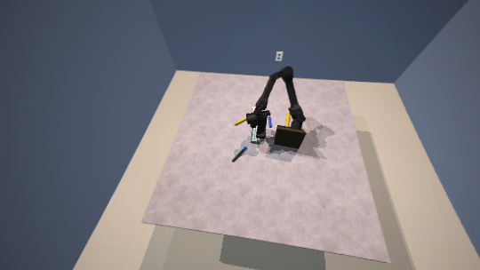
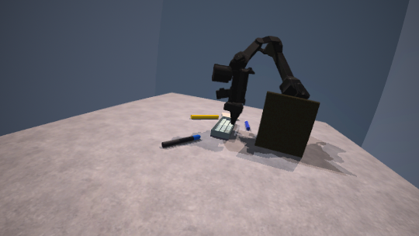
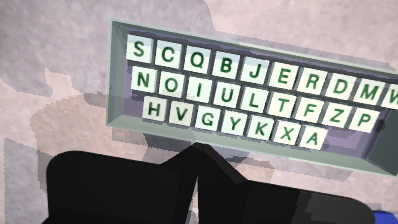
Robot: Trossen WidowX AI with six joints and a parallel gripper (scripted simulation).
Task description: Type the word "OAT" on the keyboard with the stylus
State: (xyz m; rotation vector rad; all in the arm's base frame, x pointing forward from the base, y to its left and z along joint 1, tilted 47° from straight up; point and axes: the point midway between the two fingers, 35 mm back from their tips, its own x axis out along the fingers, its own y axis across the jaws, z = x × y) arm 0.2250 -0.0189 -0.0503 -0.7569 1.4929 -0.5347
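Right now the blue stylus is 17 cm to the right of my gripper tip, 3 cm below it and 3 cm behind it. The rest, counted from my gripper tip: grey stylus tip (20 cm to the right, 3 cm below, 2 cm behind); yellow pencil (16 cm ahead, 10 cm to the right, 3 cm below); pen with blue cap (16 cm to the left, 10 cm ahead, 3 cm below).
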